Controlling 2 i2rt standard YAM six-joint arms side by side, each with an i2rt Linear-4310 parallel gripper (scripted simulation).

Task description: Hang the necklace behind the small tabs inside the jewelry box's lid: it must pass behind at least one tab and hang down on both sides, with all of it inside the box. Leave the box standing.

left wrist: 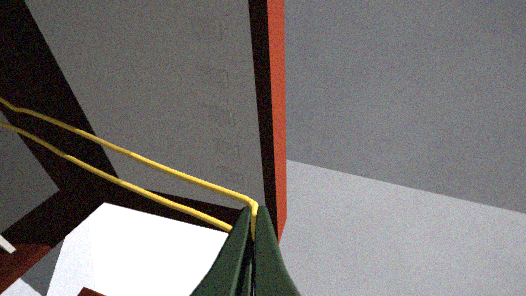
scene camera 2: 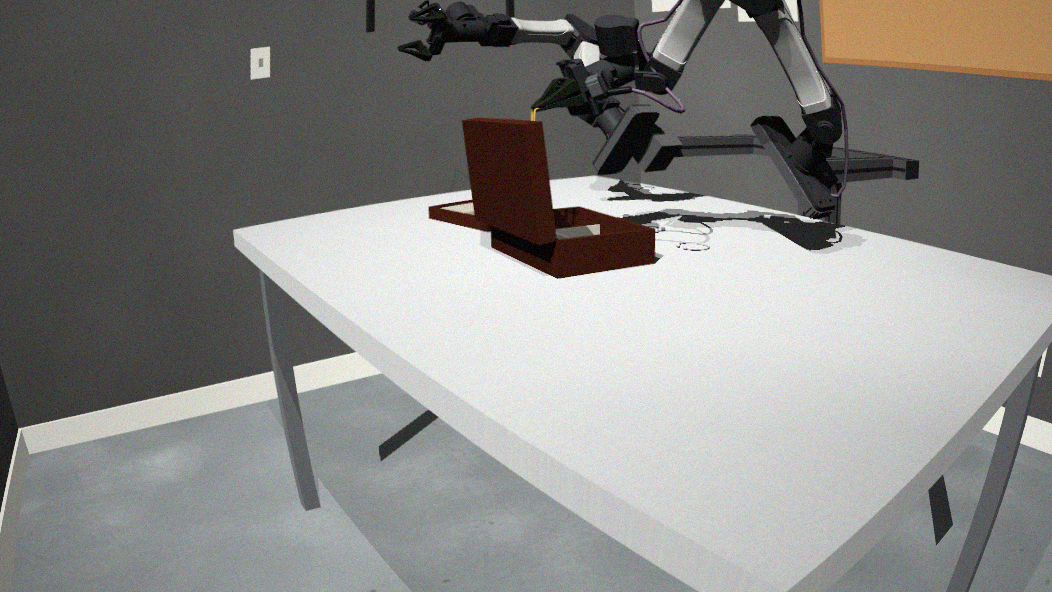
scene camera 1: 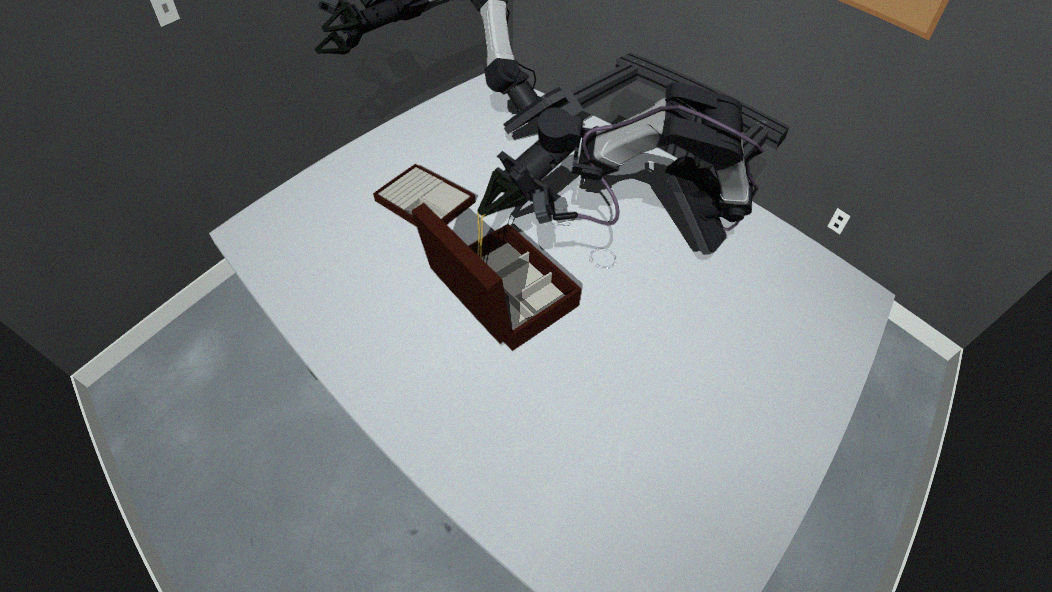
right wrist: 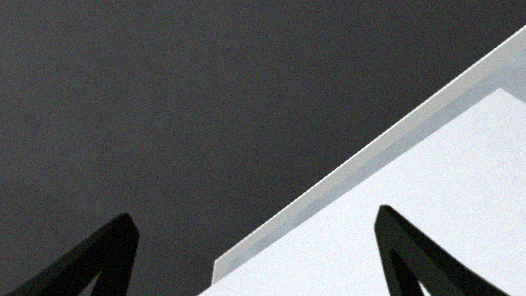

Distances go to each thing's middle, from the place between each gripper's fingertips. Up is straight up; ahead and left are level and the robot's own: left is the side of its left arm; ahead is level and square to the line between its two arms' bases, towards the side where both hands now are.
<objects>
Right now the dark red jewelry box (scene camera 2: 507, 162) is 20 mm behind my left hand (scene camera 1: 480, 214), 10 mm to the left of it and 130 mm below it.
Right now the dark red jewelry box is 570 mm to the left of my right hand (scene camera 2: 403, 33), 320 mm below it and 20 mm behind it.
</objects>
